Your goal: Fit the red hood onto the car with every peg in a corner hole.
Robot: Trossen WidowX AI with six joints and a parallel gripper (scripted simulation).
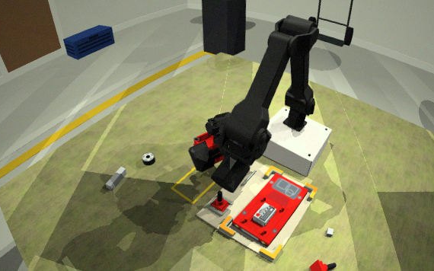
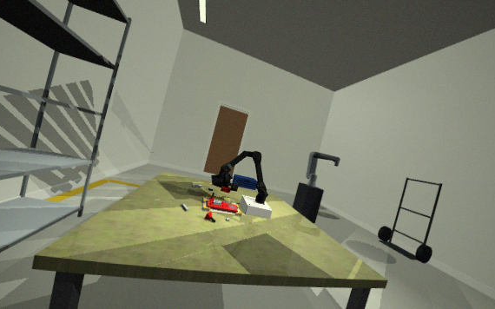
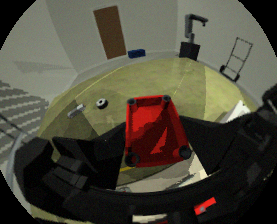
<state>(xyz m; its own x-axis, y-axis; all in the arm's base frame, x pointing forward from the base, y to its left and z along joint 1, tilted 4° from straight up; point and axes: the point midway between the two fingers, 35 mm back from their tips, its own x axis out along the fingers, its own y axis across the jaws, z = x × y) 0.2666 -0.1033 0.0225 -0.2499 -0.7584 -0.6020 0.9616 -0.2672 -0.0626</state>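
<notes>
My gripper tip is 110 mm to the right of the black post, 100 mm short of it and 50 mm above it. From my gripper tip the other things lie so: white-grey engine block 230 mm to the left, 70 mm ahead, 60 mm below; then black ring 160 mm to the right, 110 mm ahead, 80 mm below; then red hood 10 mm below.
</notes>
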